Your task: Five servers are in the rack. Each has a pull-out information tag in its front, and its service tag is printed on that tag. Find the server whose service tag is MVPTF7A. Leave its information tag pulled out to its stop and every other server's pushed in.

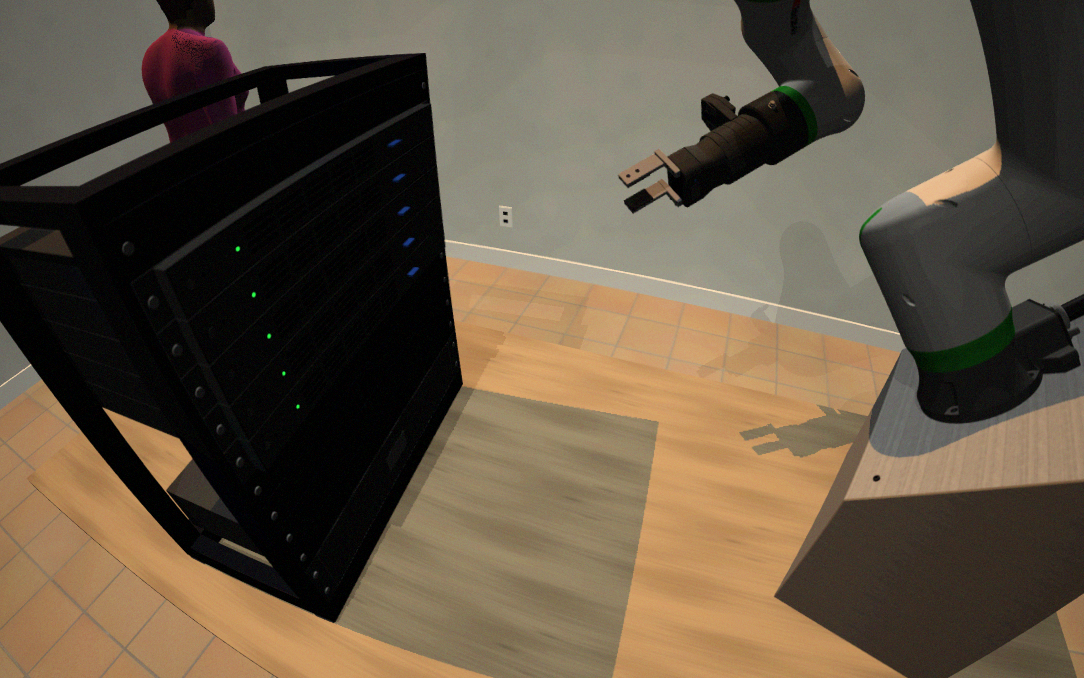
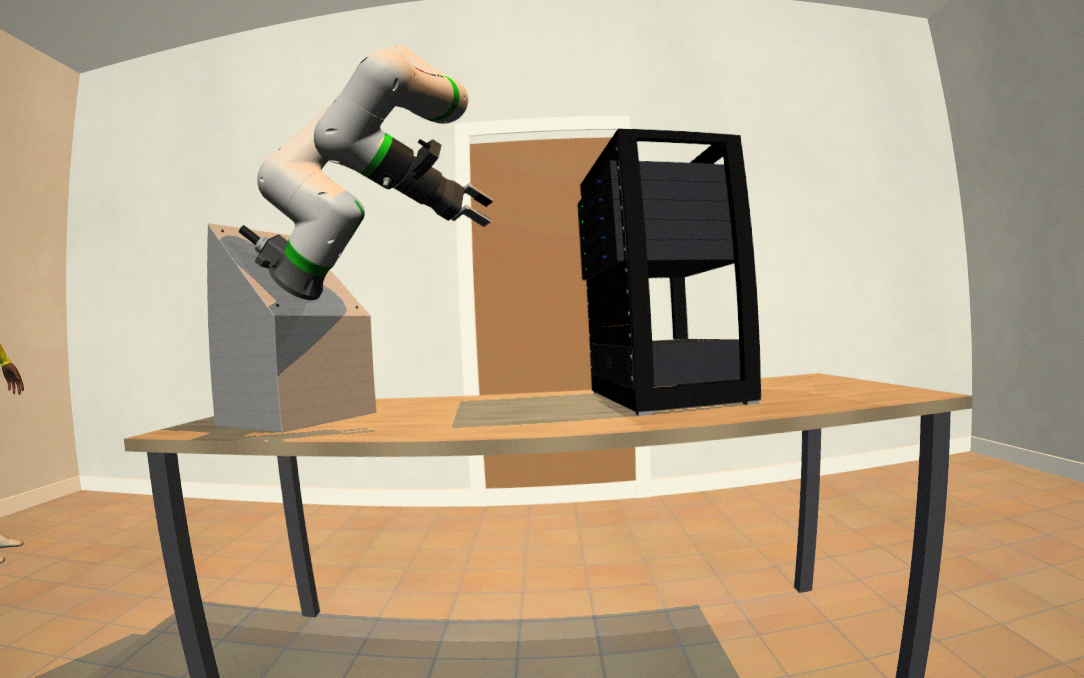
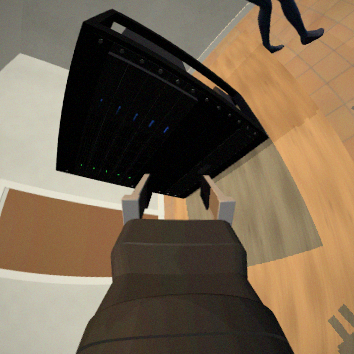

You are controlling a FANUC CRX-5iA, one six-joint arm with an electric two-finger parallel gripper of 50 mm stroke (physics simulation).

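Where they show: gripper, fingertip midpoint: [image 1: 625, 194] [image 2: 488, 213] [image 3: 175, 184]; arm's base at its link origin: [image 1: 978, 386] [image 2: 294, 280].
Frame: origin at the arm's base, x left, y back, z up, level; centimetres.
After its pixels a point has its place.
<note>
The black rack [image 1: 199, 391] {z 9.9, x 18.1, y -78.4 cm} [image 2: 751, 319] {z -14.8, x -34.0, y -98.4 cm} [image 3: 70, 125] {z 24.2, x -4.3, y -75.1 cm} holds five dark servers stacked in its upper part. Each server front has a small blue tab near one end and a green light near the other. The top blue tab [image 1: 394, 143] {z 18.8, x -14.9, y -71.2 cm} [image 3: 101, 100] {z 18.5, x -16.0, y -71.7 cm} and the bottom blue tab [image 1: 413, 271] {z 1.0, x -15.3, y -71.3 cm} [image 3: 166, 129] {z 0.8, x -15.8, y -71.0 cm} look alike, as do those between. No tag is seen standing clearly out, and no service tag text is readable. My gripper [image 1: 628, 191] {z 9.4, x -23.6, y -44.0 cm} [image 2: 487, 211] {z 9.4, x -23.6, y -44.0 cm} [image 3: 175, 184] {z 9.4, x -23.6, y -44.0 cm} is open and empty, in the air in front of the rack, apart from it.
The rack stands on the wooden table [image 1: 719, 495] {z -33.4, x -8.3, y -24.8 cm} [image 2: 863, 391] {z -33.4, x -38.9, y -129.5 cm}. A grey-brown mat [image 1: 551, 511] {z -33.4, x -3.6, y -51.7 cm} [image 2: 519, 411] {z -33.4, x -6.2, y -52.1 cm} lies before it. The arm's pedestal [image 1: 943, 559] {z -9.5, x 17.2, y -8.2 cm} [image 2: 319, 367] {z -20.6, x -7.1, y -6.3 cm} stands opposite the rack. A person in pink [image 1: 187, 71] stands behind the rack.
</note>
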